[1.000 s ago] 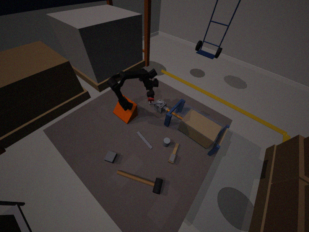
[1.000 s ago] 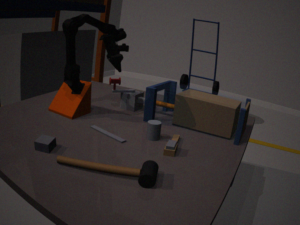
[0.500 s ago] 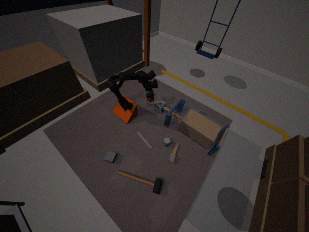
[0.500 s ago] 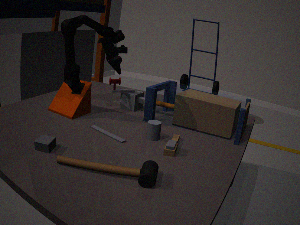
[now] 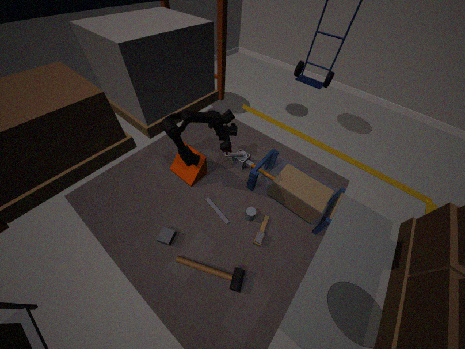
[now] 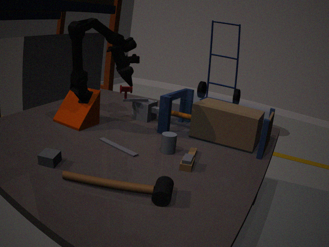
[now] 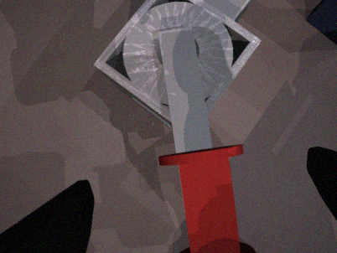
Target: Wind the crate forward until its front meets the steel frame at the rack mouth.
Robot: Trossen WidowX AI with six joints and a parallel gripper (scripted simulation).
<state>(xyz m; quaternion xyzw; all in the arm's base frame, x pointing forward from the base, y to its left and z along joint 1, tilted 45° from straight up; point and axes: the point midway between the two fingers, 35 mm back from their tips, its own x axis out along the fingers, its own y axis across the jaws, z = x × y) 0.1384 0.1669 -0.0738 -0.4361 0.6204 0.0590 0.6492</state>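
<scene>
Right now my gripper tip is 40 mm above the red knob, 10 mm to the left of it and 10 mm past it. Also, from my gripper tip: flat grey bar 340 mm to the right, 170 mm below, 140 mm ahead; then grey winch 140 mm below, 50 mm ahead, 40 mm to the left; then small wooden tool 410 mm ahead, 300 mm to the right, 150 mm below.
</scene>
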